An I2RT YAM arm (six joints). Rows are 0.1 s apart.
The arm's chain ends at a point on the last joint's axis. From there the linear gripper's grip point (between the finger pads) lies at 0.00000 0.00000 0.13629 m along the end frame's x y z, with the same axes.
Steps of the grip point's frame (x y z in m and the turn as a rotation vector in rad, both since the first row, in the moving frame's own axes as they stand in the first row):
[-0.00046 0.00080 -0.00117 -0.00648 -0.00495 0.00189]
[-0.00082 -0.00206 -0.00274 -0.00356 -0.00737 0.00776]
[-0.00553 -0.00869 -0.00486 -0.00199 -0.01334 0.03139]
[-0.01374 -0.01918 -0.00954 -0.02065 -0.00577 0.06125]
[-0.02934 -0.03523 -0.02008 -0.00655 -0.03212 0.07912]
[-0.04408 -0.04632 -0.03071 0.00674 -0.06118 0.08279]
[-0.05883 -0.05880 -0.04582 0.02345 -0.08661 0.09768]
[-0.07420 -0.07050 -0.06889 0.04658 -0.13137 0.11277]
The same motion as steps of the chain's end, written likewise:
[0.00022 -0.00008 -0.00117 -0.00648 -0.00495 0.00189]
[0.00019 -0.00254 -0.00274 -0.00356 -0.00737 0.00776]
[-0.00371 -0.00893 -0.00485 -0.00199 -0.01334 0.03139]
[-0.01287 -0.02197 -0.00951 -0.02065 -0.00577 0.06125]
[-0.02493 -0.03595 -0.02001 -0.00655 -0.03212 0.07912]
[-0.03579 -0.04506 -0.03045 0.00674 -0.06118 0.08279]
[-0.04722 -0.05504 -0.04527 0.02345 -0.08661 0.09768]
[-0.05675 -0.06318 -0.06757 0.04658 -0.13137 0.11277]

